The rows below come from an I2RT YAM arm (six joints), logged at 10 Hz.
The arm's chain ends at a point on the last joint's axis. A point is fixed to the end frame.
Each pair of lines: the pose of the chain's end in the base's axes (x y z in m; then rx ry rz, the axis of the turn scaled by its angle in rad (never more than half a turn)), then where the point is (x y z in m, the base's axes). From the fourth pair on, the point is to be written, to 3 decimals.
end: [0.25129 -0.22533 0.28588 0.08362 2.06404 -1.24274]
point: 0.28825 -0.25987 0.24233
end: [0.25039 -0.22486 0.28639 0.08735 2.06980 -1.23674]
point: 0.28725 -0.25914 0.24256
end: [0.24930 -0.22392 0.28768 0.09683 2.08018 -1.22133]
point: 0.28610 -0.25756 0.24331
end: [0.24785 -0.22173 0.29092 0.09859 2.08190 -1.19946]
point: 0.285 -0.254 0.246
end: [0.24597 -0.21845 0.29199 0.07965 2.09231 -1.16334]
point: 0.284 -0.249 0.247
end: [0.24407 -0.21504 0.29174 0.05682 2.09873 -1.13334]
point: 0.283 -0.244 0.246
